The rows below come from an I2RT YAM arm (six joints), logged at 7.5 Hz.
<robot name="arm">
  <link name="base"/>
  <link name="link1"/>
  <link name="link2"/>
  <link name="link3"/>
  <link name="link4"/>
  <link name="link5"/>
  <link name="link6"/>
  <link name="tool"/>
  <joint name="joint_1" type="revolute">
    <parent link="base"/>
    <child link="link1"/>
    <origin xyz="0 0 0.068" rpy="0 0 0"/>
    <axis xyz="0 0 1"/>
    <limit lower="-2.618" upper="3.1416"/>
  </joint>
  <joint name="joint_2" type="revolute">
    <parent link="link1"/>
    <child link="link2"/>
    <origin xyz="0.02 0.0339 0.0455" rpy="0 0 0"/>
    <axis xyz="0 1 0"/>
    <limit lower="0" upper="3.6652"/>
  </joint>
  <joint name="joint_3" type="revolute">
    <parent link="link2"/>
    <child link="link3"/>
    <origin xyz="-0.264 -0.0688 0" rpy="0 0 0"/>
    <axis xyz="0 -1 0"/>
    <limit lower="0" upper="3.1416"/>
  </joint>
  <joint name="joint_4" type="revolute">
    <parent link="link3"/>
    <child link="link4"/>
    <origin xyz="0.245 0.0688 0.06" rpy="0 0 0"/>
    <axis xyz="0 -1 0"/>
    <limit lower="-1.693" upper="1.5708"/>
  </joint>
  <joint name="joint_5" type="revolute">
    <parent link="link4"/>
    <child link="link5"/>
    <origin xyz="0.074 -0.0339 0.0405" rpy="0 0 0"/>
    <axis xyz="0 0 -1"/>
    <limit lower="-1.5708" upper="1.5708"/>
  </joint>
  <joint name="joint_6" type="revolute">
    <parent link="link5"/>
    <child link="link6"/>
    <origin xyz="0.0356 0 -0.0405" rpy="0 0 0"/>
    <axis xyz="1 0 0"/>
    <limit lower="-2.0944" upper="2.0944"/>
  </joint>
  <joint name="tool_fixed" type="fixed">
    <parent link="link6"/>
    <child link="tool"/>
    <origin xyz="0 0 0" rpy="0 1.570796 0"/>
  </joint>
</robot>
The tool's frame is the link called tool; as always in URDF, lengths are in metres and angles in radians.
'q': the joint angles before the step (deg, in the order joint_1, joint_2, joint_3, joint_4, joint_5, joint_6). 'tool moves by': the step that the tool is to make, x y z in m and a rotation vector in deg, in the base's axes. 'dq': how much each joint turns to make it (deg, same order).
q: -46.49, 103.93, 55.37, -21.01, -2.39, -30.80
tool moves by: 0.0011, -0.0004, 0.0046, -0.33, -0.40, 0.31
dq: 0.08, -0.53, 0.48, -0.51, -0.14, -0.20
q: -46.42, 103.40, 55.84, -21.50, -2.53, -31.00
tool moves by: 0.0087, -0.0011, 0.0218, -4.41, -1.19, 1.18
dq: 1.16, -2.30, 2.13, -0.46, 2.03, -0.88
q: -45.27, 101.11, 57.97, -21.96, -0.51, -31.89
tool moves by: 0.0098, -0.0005, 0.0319, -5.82, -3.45, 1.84
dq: 1.23, -3.38, 2.57, 0.60, 1.22, -1.35
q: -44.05, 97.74, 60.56, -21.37, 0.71, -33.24
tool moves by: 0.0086, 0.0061, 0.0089, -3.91, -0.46, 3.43
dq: 1.85, -1.09, 0.16, 1.83, 1.27, -2.71
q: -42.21, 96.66, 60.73, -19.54, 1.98, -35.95
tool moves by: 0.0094, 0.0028, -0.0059, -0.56, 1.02, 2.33
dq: 1.41, 1.66, 0.54, 0.78, 0.38, -1.38
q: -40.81, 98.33, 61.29, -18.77, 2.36, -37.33
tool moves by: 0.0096, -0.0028, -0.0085, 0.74, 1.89, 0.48
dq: 0.73, 3.08, 2.06, -0.90, 0.69, -0.16
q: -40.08, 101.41, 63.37, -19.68, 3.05, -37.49
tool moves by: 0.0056, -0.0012, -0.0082, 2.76, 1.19, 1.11
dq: 0.27, 2.42, 1.64, -1.91, -1.59, -0.03
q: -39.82, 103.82, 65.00, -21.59, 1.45, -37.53
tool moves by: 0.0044, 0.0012, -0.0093, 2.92, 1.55, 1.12
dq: 0.44, 2.17, 1.17, -2.06, -1.43, 0.00
